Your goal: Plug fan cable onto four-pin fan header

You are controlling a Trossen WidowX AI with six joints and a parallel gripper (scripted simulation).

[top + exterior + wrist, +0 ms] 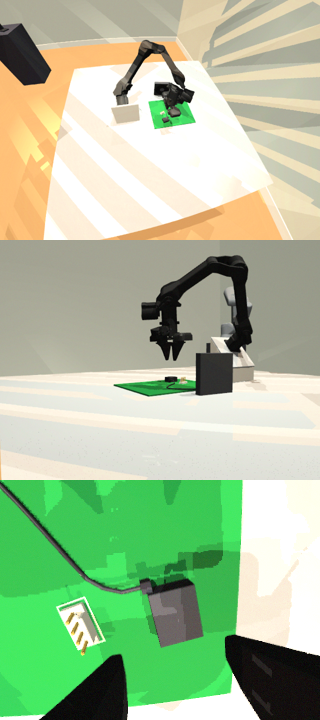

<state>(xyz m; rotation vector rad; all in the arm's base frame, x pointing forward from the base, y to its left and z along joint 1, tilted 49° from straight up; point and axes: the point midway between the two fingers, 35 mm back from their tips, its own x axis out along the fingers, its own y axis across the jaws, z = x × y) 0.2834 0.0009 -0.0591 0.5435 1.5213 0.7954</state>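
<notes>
My gripper tip is now 70 mm above the black plug, 10 mm to the left of it and 10 mm past it. From my gripper tip the other things lie so: black fan (240 mm to the left, 30 mm below, 10 mm ahead); four-pin header (90 mm below, 50 mm to the left, 20 mm behind).
</notes>
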